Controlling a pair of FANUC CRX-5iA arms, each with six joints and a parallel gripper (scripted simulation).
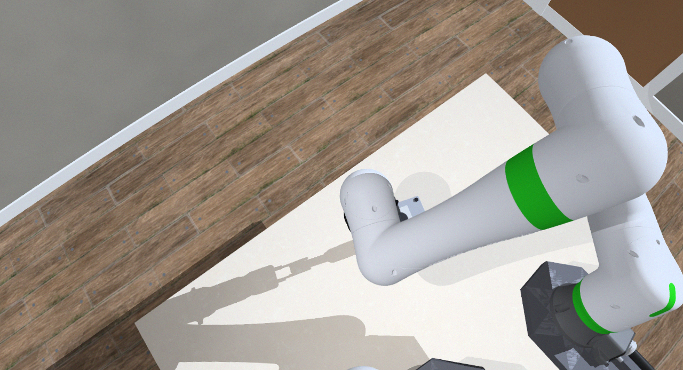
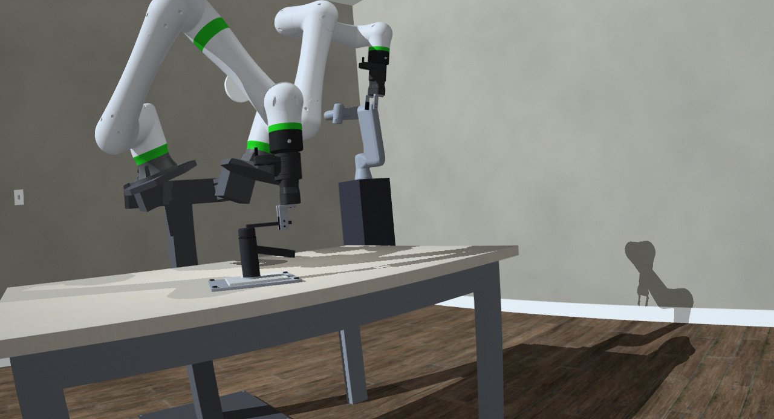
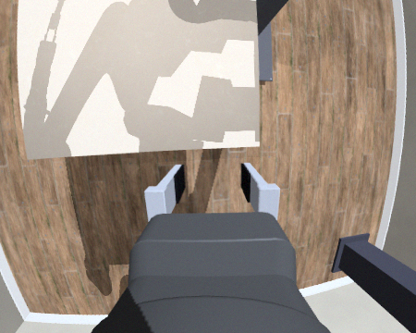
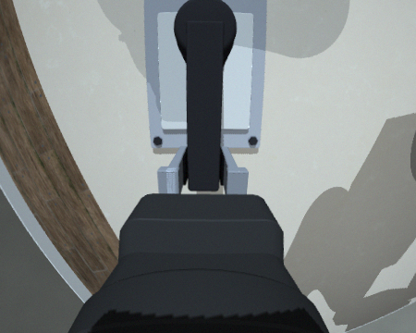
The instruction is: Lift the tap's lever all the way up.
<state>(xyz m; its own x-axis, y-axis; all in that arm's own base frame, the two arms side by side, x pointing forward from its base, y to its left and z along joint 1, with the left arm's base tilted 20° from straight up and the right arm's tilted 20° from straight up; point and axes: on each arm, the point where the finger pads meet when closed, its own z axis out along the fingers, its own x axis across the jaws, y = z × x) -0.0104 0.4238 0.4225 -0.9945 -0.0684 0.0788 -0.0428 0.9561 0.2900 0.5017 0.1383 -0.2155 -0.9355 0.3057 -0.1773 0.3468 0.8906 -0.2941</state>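
My right hand is 1 cm past the flat black lever and 4 cm to the left of it. From my right hand the other things lie so: black tap: 2 cm behind, 7 cm to the right, 4 cm below; grey base plate: 3 cm behind, 10 cm to the right, 14 cm below.
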